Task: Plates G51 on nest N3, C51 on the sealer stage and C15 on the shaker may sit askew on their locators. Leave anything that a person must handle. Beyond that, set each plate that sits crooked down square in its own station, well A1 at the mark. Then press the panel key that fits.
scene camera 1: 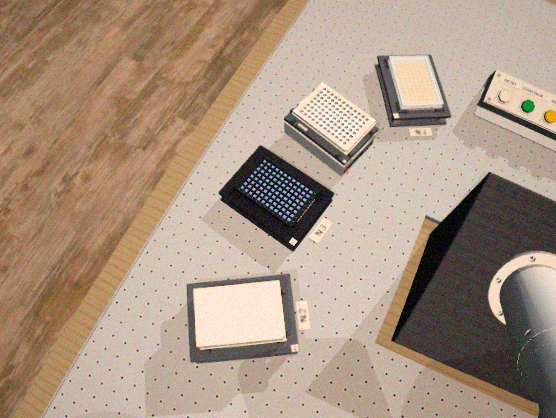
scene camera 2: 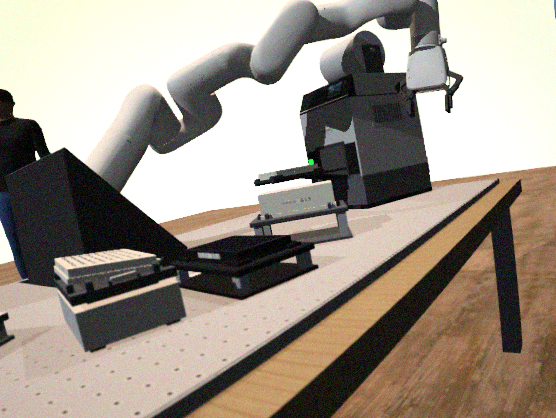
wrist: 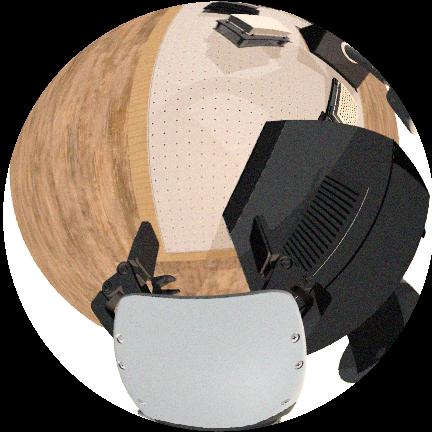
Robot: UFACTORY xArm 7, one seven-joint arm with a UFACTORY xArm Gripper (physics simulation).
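Black plate G51 [scene camera 1: 280,189] [scene camera 2: 242,247] lies on nest N3 [scene camera 1: 294,234]; whether it is askew is hard to tell. White plate C15 [scene camera 1: 334,118] [scene camera 2: 105,261] lies on the shaker [scene camera 1: 316,146] [scene camera 2: 125,311]; its exact seating is unclear. Pale plate C51 [wrist: 348,106] is on the sealer stage, partly hidden behind the sealer in the wrist view; its seating cannot be told. My gripper [scene camera 2: 430,107] [wrist: 201,230] is open and empty, high up beside the sealer [scene camera 2: 392,142] [wrist: 315,165]. The key panel [scene camera 1: 515,117] shows white, green and amber keys, partly cut off.
Nest N2 [scene camera 1: 292,325] holds a tall white plate [scene camera 1: 240,312] [scene camera 2: 297,199] [wrist: 262,25]. Nest N1 [scene camera 1: 442,102] holds a plate with a clear cover [scene camera 1: 414,82]. The black arm pedestal [scene camera 1: 465,280] [scene camera 2: 45,215] stands opposite the nests. A person [scene camera 2: 15,145] stands behind it.
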